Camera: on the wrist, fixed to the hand. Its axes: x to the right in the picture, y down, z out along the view.
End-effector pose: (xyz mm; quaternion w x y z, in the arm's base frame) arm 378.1 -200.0 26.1 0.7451 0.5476 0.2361 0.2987
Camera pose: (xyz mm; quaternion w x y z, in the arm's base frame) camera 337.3 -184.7 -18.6 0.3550 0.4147 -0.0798 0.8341
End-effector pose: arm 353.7 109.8 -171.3 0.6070 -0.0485 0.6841 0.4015
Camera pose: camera 335.4 50.2 -175.1 0.0396 0.2739 0.5982 0.7521
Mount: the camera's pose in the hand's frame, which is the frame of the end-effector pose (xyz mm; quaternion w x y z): -17.1 -31.8 -51.0 0.7219 -0.1062 0.1896 0.6570
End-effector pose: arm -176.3 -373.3 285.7 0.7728 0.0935 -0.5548 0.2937
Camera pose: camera -121.3 -381.1 257.2 0.4800 -0.4348 -0.3466 0.6785
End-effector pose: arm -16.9 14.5 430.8 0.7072 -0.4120 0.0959 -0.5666
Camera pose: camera -76.4 4.8 414.4 0.8208 -0.2021 0.5341 -0.0123
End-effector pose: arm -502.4 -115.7 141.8 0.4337 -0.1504 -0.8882 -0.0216
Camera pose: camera -462.6 -158.9 163.2 0.4797 -0.7340 -0.4578 0.1465
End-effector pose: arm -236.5 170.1 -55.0 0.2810 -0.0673 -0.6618 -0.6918
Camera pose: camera -223.2 125.5 -96.7 0.7757 -0.3820 -0.3068 -0.3978
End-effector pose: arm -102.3 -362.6 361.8 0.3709 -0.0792 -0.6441 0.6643
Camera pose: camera -48.0 -335.5 376.5 0.0550 0.6457 0.4132 -0.6398
